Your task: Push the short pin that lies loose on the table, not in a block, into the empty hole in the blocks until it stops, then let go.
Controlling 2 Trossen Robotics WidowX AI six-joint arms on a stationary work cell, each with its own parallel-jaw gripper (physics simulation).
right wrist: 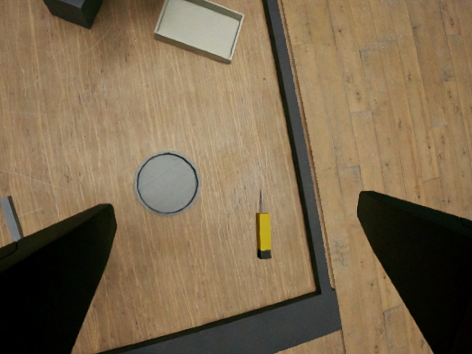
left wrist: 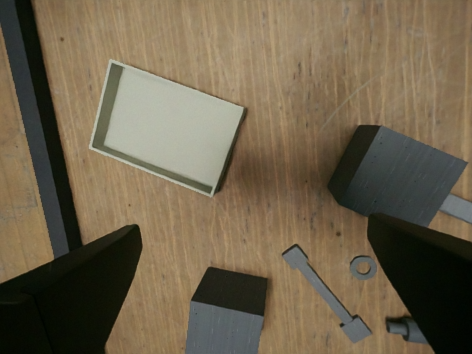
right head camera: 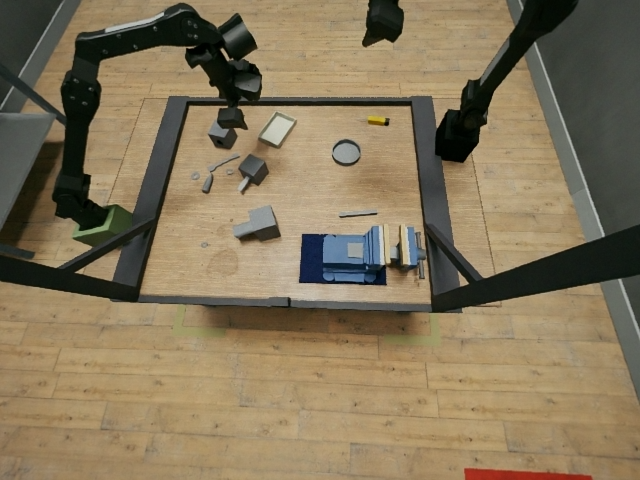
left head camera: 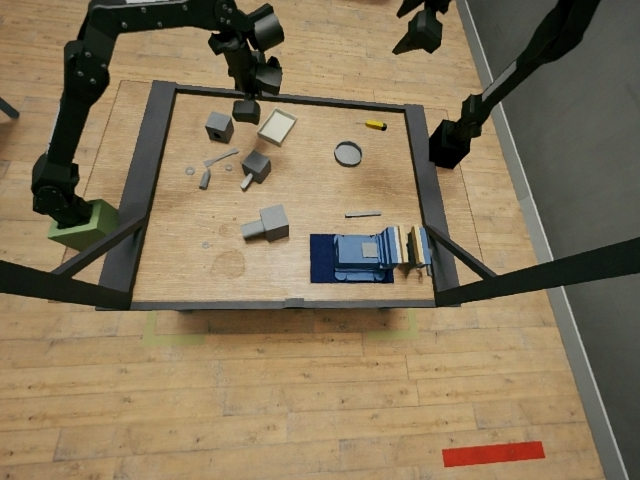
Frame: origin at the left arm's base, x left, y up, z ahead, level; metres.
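Seen in the pictures: left gripper, fingertip midpoint: [left wrist: 253,229] [right head camera: 249,115] [left head camera: 258,109]; right gripper, fingertip midpoint: [right wrist: 238,209] [right head camera: 366,26] [left head camera: 395,34]; left arm's base, origin of the base link: [right head camera: 94,220] [left head camera: 76,216]; right arm's base, origin of the base link: [right head camera: 463,125] [left head camera: 456,135].
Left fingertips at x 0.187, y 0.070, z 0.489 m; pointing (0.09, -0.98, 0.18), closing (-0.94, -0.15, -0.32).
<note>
Offsets run from my left fingertips to a thing's top centre.
The short grey pin @[dy -0.147, dx -0.081, dz -0.196 m] [left head camera: 204,179] [right head camera: 207,183] [left wrist: 407,328] lies loose at the table's left; a left finger partly covers it in the left wrist view. A grey block @[dy -0.107, dx +0.087, dz -0.120 m] [left head camera: 220,127] [right head camera: 222,135] [left wrist: 224,327] at the back left shows a dark empty hole in one side. Two other grey blocks, a dark one @[dy -0.107, dx -0.086, dz -0.036 m] [left head camera: 256,166] [right head camera: 253,169] [left wrist: 402,172] and a larger one @[dy -0.077, dx -0.293, dz -0.028 m] [left head camera: 275,223] [right head camera: 264,223], each have a pin sticking out. My left gripper [left head camera: 266,107] [right head camera: 251,112] [left wrist: 253,229] is open above the back left. My right gripper [left head camera: 397,33] [right wrist: 238,209] is open, high beyond the back edge.
A cream tray @[dy -0.146, dx +0.079, dz +0.069 m] [left head camera: 277,127] [right head camera: 277,129] [left wrist: 170,127] [right wrist: 200,29], a round grey dish @[dy -0.147, dx -0.080, dz +0.281 m] [left head camera: 347,154] [right wrist: 168,183], a yellow screwdriver @[dy -0.149, dx +0.031, dz +0.411 m] [left head camera: 375,125] [right wrist: 263,232], a flat tool @[dy -0.160, dx -0.006, dz -0.138 m] [left head camera: 221,156] [left wrist: 322,292], washers and a grey bar @[dy -0.155, dx -0.310, dz +0.256 m] [left head camera: 362,213] lie about. A blue vise [left head camera: 354,251] stands front right.
</note>
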